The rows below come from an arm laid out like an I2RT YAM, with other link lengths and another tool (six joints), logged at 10 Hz.
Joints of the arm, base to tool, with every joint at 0 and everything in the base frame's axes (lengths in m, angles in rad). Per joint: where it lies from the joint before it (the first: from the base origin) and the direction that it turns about. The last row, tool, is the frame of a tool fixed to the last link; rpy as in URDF.
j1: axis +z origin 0 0 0.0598
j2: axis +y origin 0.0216 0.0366 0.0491
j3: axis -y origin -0.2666 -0.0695 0
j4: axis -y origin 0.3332 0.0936 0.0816
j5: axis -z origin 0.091 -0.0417 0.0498
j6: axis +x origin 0.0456 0 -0.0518
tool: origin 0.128 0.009 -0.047 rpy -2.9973 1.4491 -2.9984
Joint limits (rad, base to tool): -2.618..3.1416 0..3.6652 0..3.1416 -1.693..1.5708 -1.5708..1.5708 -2.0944..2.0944
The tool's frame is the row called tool.
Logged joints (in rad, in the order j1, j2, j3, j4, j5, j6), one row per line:
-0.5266 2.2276 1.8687 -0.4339 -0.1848 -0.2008
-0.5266 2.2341 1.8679 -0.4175 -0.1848 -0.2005
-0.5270 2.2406 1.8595 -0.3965 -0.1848 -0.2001
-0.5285 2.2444 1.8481 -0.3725 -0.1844 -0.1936
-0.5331 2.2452 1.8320 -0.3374 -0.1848 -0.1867
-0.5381 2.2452 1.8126 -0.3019 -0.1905 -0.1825
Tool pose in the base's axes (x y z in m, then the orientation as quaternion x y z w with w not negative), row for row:
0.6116 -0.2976 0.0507 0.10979 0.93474 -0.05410 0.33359
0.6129 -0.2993 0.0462 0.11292 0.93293 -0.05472 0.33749
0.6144 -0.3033 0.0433 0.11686 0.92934 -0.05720 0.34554
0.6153 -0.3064 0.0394 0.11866 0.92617 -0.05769 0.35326
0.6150 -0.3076 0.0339 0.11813 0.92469 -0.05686 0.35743
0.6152 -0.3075 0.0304 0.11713 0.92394 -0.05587 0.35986
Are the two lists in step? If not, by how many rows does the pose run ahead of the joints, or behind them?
The pose runs 2 rows ahead of the joints: the pose in row i belongs to the joints in row i + 2.
